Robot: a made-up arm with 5 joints.
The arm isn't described. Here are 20 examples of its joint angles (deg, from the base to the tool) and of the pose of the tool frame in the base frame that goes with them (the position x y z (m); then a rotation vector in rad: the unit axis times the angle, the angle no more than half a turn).
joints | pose
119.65 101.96 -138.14 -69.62 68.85 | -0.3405 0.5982 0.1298 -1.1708 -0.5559 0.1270
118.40 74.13 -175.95 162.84 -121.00 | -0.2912 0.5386 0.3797 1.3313 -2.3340 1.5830
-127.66 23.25 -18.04 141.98 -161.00 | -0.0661 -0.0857 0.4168 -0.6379 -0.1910 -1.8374
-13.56 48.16 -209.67 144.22 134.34 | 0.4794 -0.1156 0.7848 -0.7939 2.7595 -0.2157
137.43 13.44 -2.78 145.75 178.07 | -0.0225 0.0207 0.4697 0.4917 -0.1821 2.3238
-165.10 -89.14 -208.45 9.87 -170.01 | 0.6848 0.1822 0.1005 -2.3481 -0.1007 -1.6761
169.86 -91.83 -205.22 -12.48 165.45 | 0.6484 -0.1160 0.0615 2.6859 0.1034 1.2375
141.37 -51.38 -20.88 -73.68 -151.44 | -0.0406 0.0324 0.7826 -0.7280 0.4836 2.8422
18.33 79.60 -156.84 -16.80 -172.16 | 0.7787 0.2580 0.4633 -0.1382 1.5049 0.3672
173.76 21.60 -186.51 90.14 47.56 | -0.3629 0.0397 1.0644 -0.8445 -1.6645 0.5032
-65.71 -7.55 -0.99 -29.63 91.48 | 0.1194 -0.2645 0.4131 -0.5613 2.7825 -0.9574
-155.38 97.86 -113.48 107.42 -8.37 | -0.3547 -0.1625 -0.1371 -0.4383 1.4801 0.2251
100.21 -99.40 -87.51 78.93 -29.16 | 0.0719 -0.3992 0.7978 -0.6160 -1.3024 -1.6133
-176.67 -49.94 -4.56 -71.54 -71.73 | -0.0902 -0.0052 0.6884 0.6069 -0.7901 -1.1000
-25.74 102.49 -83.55 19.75 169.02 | 0.2885 -0.1391 -0.2665 -0.3194 -2.4662 -0.2750
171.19 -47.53 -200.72 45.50 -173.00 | 0.6749 -0.1046 0.7946 0.6078 -0.0844 3.0495
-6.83 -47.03 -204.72 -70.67 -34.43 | -0.5385 0.0645 0.5429 -2.6966 -0.6624 0.8842
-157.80 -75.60 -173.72 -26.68 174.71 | 0.7194 0.2936 0.4564 -2.1359 -0.5225 -1.9583
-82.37 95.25 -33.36 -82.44 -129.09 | 0.0355 -0.2652 -0.0365 2.5642 1.1075 -0.1373
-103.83 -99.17 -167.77 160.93 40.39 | 0.1450 0.5892 0.4445 0.4633 -1.4354 1.7029
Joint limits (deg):
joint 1: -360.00..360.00
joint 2: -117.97..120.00
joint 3: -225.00..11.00
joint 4: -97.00..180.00
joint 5: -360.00..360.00
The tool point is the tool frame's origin. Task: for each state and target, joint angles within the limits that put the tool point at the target. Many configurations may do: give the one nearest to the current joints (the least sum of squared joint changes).
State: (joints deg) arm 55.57 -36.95 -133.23 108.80 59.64
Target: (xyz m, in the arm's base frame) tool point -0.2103 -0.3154 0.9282
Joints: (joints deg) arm 56.31 -65.26 -139.28 116.91 59.64
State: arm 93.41 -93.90 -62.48 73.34 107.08
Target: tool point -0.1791 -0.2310 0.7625
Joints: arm 52.21 -104.34 -66.20 73.96 107.08
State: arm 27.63 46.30 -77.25 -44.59 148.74
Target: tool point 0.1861 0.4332 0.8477
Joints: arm 66.75 8.72 -80.22 -60.17 148.74
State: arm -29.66 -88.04 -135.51 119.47 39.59
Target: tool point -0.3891 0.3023 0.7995
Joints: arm -37.84 -82.73 -133.02 119.41 39.59
